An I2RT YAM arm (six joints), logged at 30 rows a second.
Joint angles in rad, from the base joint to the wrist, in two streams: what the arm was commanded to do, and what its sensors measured. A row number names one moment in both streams.
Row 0, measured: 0.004, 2.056, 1.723, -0.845, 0.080, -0.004
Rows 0 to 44, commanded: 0.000, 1.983, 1.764, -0.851, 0.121, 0.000; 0.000, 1.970, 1.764, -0.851, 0.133, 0.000; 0.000, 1.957, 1.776, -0.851, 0.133, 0.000; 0.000, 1.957, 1.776, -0.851, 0.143, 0.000; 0.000, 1.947, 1.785, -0.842, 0.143, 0.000; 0.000, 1.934, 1.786, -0.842, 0.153, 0.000; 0.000, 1.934, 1.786, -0.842, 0.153, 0.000; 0.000, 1.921, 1.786, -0.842, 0.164, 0.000; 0.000, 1.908, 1.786, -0.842, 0.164, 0.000; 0.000, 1.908, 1.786, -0.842, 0.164, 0.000; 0.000, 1.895, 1.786, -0.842, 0.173, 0.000; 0.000, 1.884, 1.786, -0.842, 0.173, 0.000; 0.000, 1.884, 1.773, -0.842, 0.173, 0.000; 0.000, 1.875, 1.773, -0.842, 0.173, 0.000; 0.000, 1.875, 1.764, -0.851, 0.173, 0.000; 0.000, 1.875, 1.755, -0.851, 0.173, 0.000; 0.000, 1.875, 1.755, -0.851, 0.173, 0.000; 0.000, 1.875, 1.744, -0.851, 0.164, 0.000; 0.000, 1.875, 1.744, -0.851, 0.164, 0.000; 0.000, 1.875, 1.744, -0.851, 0.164, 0.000; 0.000, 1.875, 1.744, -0.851, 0.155, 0.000; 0.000, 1.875, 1.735, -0.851, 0.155, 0.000; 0.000, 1.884, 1.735, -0.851, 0.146, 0.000; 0.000, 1.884, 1.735, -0.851, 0.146, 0.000; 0.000, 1.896, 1.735, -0.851, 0.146, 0.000; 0.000, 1.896, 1.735, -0.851, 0.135, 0.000; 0.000, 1.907, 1.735, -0.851, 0.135, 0.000; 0.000, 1.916, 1.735, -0.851, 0.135, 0.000; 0.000, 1.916, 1.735, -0.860, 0.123, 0.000; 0.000, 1.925, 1.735, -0.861, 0.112, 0.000; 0.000, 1.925, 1.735, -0.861, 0.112, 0.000; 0.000, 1.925, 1.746, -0.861, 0.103, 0.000; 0.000, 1.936, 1.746, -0.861, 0.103, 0.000; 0.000, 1.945, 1.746, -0.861, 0.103, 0.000; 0.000, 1.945, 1.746, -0.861, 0.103, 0.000; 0.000, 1.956, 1.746, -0.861, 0.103, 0.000; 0.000, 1.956, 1.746, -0.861, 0.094, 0.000; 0.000, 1.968, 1.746, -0.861, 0.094, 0.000; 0.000, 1.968, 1.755, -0.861, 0.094, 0.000; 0.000, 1.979, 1.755, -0.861, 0.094, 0.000; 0.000, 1.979, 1.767, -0.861, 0.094, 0.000; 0.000, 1.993, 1.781, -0.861, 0.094, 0.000; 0.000, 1.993, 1.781, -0.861, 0.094, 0.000; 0.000, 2.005, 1.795, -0.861, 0.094, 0.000; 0.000, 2.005, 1.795, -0.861, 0.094, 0.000
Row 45, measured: 0.003, 1.986, 1.748, -0.855, 0.099, -0.004
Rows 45 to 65, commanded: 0.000, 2.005, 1.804, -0.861, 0.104, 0.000; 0.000, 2.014, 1.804, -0.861, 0.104, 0.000; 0.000, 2.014, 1.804, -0.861, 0.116, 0.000; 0.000, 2.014, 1.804, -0.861, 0.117, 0.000; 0.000, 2.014, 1.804, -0.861, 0.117, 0.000; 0.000, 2.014, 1.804, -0.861, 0.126, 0.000; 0.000, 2.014, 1.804, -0.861, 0.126, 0.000; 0.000, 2.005, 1.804, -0.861, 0.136, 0.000; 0.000, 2.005, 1.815, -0.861, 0.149, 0.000; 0.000, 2.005, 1.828, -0.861, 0.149, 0.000; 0.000, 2.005, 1.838, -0.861, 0.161, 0.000; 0.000, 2.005, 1.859, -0.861, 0.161, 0.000; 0.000, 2.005, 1.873, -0.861, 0.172, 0.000; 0.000, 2.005, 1.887, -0.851, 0.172, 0.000; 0.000, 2.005, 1.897, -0.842, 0.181, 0.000; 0.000, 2.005, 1.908, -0.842, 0.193, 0.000; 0.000, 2.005, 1.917, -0.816, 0.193, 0.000; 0.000, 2.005, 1.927, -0.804, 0.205, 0.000; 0.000, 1.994, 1.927, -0.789, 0.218, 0.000; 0.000, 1.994, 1.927, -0.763, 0.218, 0.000; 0.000, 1.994, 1.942, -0.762, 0.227, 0.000
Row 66, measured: 0.003, 2.006, 1.898, -0.815, 0.176, -0.004
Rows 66 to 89, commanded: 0.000, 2.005, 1.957, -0.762, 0.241, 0.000; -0.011, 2.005, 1.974, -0.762, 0.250, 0.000; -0.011, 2.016, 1.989, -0.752, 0.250, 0.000; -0.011, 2.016, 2.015, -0.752, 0.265, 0.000; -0.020, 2.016, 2.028, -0.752, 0.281, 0.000; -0.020, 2.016, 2.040, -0.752, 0.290, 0.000; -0.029, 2.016, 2.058, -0.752, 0.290, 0.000; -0.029, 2.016, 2.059, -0.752, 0.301, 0.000; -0.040, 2.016, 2.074, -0.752, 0.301, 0.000; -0.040, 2.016, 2.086, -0.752, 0.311, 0.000; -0.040, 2.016, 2.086, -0.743, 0.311, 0.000; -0.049, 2.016, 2.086, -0.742, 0.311, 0.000; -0.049, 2.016, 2.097, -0.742, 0.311, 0.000; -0.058, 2.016, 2.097, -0.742, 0.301, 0.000; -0.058, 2.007, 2.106, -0.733, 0.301, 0.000; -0.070, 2.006, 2.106, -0.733, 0.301, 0.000; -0.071, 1.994, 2.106, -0.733, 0.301, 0.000; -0.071, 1.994, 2.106, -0.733, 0.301, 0.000; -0.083, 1.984, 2.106, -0.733, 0.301, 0.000; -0.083, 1.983, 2.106, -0.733, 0.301, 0.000; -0.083, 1.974, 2.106, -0.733, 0.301, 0.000; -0.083, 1.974, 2.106, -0.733, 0.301, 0.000; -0.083, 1.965, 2.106, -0.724, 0.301, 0.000; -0.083, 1.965, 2.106, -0.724, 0.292, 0.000
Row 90, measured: -0.083, 2.011, 2.070, -0.756, 0.276, -0.004
